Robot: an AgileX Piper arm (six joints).
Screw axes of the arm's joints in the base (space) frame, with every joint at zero. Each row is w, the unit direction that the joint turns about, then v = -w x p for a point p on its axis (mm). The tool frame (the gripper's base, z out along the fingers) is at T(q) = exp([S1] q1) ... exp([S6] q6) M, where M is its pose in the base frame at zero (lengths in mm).
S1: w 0 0 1 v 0 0 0
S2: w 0 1 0 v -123 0 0
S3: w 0 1 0 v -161.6 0 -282.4
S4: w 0.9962 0 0.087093 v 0 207.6 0
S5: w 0 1 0 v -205.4 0 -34.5
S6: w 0.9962 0 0.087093 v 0 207.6 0
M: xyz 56.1 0 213.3 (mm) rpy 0 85 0 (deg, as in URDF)
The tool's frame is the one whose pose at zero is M.
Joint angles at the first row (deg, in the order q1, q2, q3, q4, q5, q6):
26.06 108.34 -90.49 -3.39 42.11 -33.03
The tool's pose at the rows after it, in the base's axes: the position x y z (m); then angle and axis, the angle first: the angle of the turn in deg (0 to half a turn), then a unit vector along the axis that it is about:
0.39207 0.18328 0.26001 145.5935 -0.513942 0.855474 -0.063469
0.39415 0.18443 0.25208 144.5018 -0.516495 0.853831 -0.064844
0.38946 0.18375 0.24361 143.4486 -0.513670 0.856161 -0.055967
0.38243 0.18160 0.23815 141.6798 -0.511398 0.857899 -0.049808
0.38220 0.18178 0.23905 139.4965 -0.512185 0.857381 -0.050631
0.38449 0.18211 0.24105 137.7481 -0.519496 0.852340 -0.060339
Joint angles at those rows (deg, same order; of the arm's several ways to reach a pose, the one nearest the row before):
25.83 109.89 -90.49 -5.66 40.76 -33.03
25.83 110.42 -89.24 -5.89 37.87 -33.03
25.83 109.67 -85.92 -4.80 34.33 -33.03
25.83 108.18 -81.98 -3.97 30.18 -33.03
25.83 107.71 -80.96 -3.97 27.44 -33.03
25.83 107.71 -80.96 -5.26 25.60 -33.03

